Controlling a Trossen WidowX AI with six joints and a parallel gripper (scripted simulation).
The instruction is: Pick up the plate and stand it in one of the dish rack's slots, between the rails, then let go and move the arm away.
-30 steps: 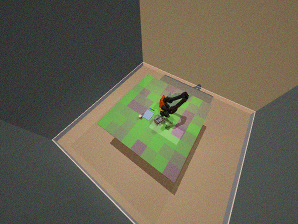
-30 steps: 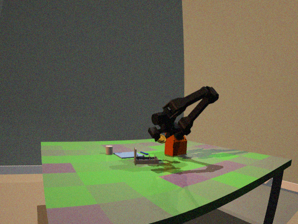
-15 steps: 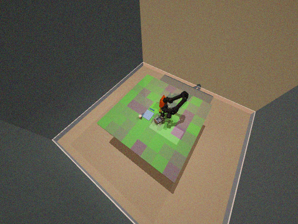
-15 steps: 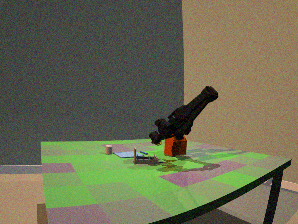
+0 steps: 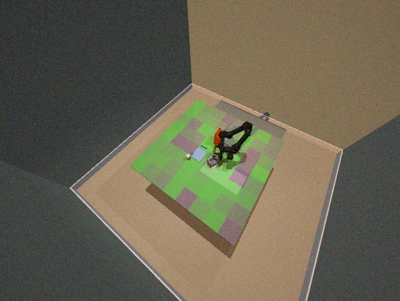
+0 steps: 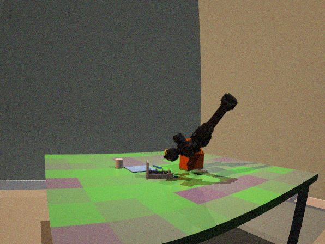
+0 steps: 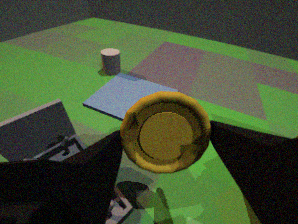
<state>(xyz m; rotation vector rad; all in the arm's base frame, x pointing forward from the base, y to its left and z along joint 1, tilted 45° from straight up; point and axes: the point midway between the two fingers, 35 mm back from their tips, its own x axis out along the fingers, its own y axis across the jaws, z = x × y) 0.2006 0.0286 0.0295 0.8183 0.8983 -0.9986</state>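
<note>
My gripper tip is 80 mm short of the dish rack, 40 mm to the right of it and 70 mm above it. From my gripper tip the other things lie so: light blue sheet 80 mm ahead, 140 mm to the right, 90 mm below; then plate 10 mm to the left.
</note>
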